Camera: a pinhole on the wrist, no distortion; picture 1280 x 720 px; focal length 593.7 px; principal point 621.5 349.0 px. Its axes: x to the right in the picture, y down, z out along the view. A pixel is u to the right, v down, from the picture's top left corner.
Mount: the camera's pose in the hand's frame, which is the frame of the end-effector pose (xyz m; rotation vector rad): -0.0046 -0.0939 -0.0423 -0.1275 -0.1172 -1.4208
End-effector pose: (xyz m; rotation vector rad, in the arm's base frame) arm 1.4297 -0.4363 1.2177 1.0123 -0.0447 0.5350
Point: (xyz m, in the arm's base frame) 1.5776 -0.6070 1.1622
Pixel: 1052 465
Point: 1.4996 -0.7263 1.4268
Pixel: 562 369
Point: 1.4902 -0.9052 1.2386
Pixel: 844 141
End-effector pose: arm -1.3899 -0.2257 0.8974 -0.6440 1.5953 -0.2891
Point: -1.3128 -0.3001 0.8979
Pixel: 665 603
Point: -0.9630 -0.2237 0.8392
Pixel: 689 402
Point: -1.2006 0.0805 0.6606
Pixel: 56 478
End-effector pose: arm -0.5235 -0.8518 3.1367 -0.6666 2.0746 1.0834
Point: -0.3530 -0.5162 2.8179
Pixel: 742 455
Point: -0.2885 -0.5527 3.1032
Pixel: 580 125
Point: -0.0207 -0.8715 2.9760
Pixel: outside the picture
